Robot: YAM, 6 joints.
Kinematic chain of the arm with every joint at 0, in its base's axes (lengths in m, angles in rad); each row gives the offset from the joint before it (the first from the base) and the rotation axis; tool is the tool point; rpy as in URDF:
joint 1: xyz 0 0 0.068 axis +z
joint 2: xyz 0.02 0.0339 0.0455 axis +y
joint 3: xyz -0.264 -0.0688 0 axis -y
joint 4: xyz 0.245 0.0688 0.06 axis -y
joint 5: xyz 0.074 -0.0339 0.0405 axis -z
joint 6: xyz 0.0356 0 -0.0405 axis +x
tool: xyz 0 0 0 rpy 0 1.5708 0
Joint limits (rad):
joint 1: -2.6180..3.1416
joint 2: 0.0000..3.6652
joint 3: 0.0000..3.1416
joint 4: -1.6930..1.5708
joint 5: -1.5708..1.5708
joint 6: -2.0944..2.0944
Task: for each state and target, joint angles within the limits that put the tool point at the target. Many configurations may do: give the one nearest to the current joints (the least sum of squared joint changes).
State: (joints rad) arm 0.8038 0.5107 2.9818 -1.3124 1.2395 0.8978
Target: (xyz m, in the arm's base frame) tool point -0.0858 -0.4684 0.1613
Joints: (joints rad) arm 1.3188 0.0000 3.0429 -1.6930 1.2436 0.8978
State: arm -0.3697 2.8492 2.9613 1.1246 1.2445 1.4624
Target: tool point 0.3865 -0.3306 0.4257
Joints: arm -0.6424 2.7120 2.9630 1.0273 1.1975 1.4624
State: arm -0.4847 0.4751 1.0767 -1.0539 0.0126 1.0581
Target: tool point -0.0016 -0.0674 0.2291
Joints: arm -1.3736 0.4470 0.5940 -1.2257 0.4279 1.0581
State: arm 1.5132 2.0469 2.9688 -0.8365 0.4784 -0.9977
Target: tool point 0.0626 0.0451 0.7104
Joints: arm 0.8972 1.6792 3.1416 -0.5006 0.6238 -0.9977
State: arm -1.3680 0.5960 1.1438 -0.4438 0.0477 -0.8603
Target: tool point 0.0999 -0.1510 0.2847
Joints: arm -0.9913 0.8333 0.7491 -0.5326 -0.0256 -0.8603
